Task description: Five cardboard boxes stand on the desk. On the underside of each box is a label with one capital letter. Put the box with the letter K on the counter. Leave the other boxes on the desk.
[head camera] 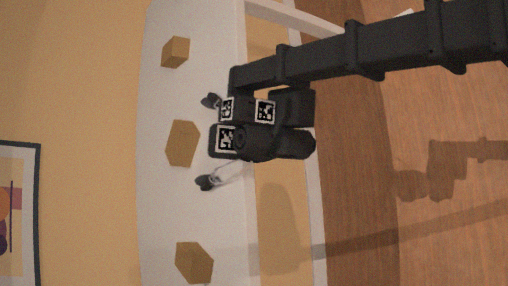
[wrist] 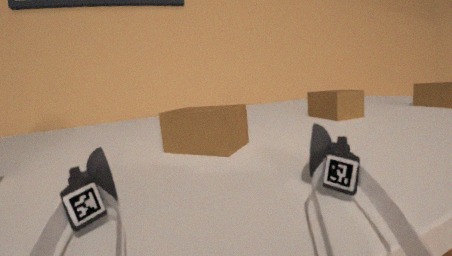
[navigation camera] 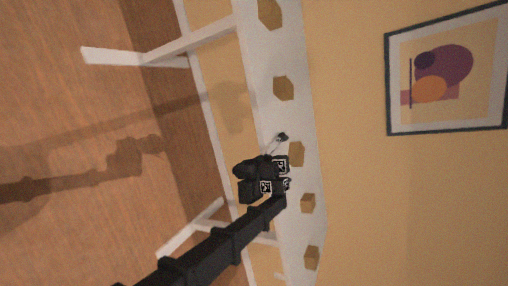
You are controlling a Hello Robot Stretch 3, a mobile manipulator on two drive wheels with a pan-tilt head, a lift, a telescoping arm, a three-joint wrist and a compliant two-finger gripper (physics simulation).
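Places are measured from the robot's base along level axes (x right, y ahead, z up), in millimetres.
Pixels of known places: gripper, fingertip midpoint: [head camera: 202, 141] [wrist: 212, 154].
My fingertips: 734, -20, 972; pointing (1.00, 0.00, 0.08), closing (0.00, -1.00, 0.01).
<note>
Behind a point stands the place of what it marks, as x, y, z.
Five plain brown boxes stand on the white desk [head camera: 167, 212] @(984, 175, 951) [navigation camera: 281, 55] @(812, 402, 951) [wrist: 200, 205] @(695, -9, 951). The middle box [head camera: 182, 143] @(806, -14, 988) [navigation camera: 296, 154] @(807, -13, 987) [wrist: 205, 131] @(805, -16, 978) is beyond the fingertips, roughly between their lines and apart from them. One neighbour box [head camera: 175, 52] @(921, -252, 990) [navigation camera: 307, 203] @(921, -252, 986) [wrist: 336, 105] @(921, -240, 978) is to its right in the wrist view, with an end box [navigation camera: 311, 257] @(918, -500, 986) [wrist: 434, 94] @(954, -495, 978) further right. Another neighbour box [head camera: 194, 262] @(693, 228, 995) [navigation camera: 283, 88] @(694, 236, 993) and the other end box [navigation camera: 270, 14] @(620, 457, 993) are on the opposite side. My gripper [head camera: 208, 141] @(734, -20, 972) [navigation camera: 284, 160] @(734, -20, 972) [wrist: 212, 154] @(734, -20, 972) is wide open and empty over the desk's front part. The underside labels are hidden. The counter does not show.
A wall runs behind the desk, with a framed picture [head camera: 37, 200] @(1354, 224, 1341) [navigation camera: 387, 85] @(1333, 298, 1348) on it. The telescoping arm [head camera: 320, 60] @(305, -95, 1053) [navigation camera: 225, 240] @(242, -83, 1052) reaches in over the desk's front edge. White desk legs [navigation camera: 112, 56] stand on the wooden floor [head camera: 440, 200] @(674, 126, 1) [navigation camera: 60, 100] @(406, 310, 1).
</note>
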